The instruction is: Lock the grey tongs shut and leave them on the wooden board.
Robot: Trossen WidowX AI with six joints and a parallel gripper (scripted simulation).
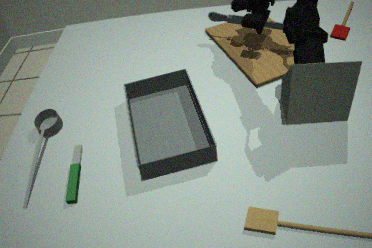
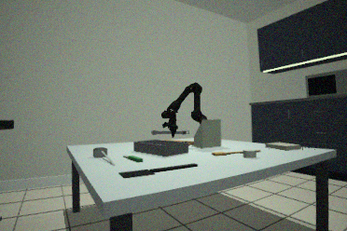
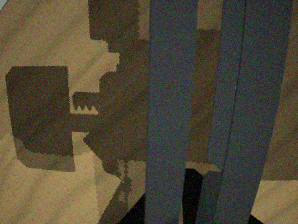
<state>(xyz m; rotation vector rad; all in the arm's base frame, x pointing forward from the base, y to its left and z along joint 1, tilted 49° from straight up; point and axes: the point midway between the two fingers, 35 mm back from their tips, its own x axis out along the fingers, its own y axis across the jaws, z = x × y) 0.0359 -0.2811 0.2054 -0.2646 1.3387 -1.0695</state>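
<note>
The wooden board is 4 cm below my gripper tip. Also, from my gripper tip: roasting tin: 32 cm ahead, 31 cm to the left, 2 cm below; green-handled tool: 56 cm ahead, 42 cm to the left, 4 cm below; red scraper: 34 cm behind, 8 cm to the right, 4 cm below.
</note>
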